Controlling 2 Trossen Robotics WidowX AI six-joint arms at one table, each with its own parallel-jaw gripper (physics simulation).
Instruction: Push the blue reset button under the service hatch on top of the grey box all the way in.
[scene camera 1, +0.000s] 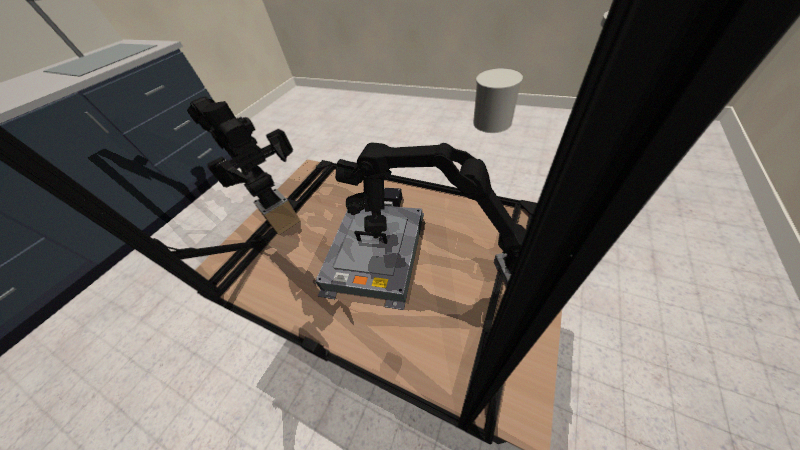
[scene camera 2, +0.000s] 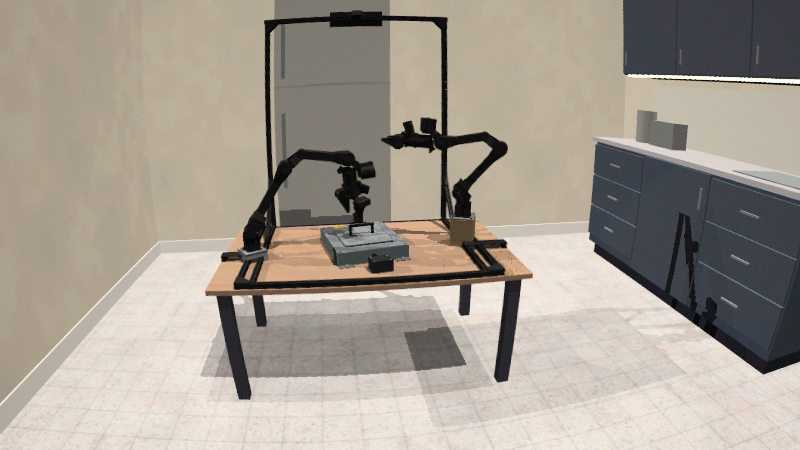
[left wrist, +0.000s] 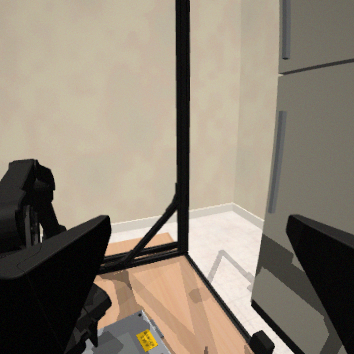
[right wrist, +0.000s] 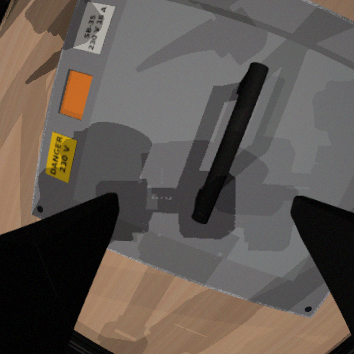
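The grey box (scene camera 1: 406, 251) (scene camera 2: 358, 256) (left wrist: 125, 327) (right wrist: 292, 300) stands on the table. Its grey service hatch (scene camera 1: 352, 257) (scene camera 2: 363, 240) (right wrist: 165, 110) lies flat on top, closed. A black bar handle (scene camera 2: 361, 224) (right wrist: 232, 137) stands up from the hatch. The blue reset button does not show; the hatch hides the space under it. My right gripper (scene camera 1: 364, 218) (scene camera 2: 353, 213) (right wrist: 206, 203) is open and empty, pointing down above the hatch, with the handle between its fingers in the right wrist view. My left gripper (scene camera 1: 251, 158) (scene camera 2: 386, 140) (left wrist: 199, 223) is open and empty, raised well away from the box.
An orange switch (scene camera 1: 360, 279) (right wrist: 76, 94) sits between a white label (scene camera 1: 340, 277) (right wrist: 95, 28) and a yellow danger label (scene camera 1: 379, 282) (left wrist: 147, 340) (right wrist: 61, 157) on the box. A small black block (scene camera 2: 380, 263) stands beside the box. Black frame bars edge the table (scene camera 2: 296, 268).
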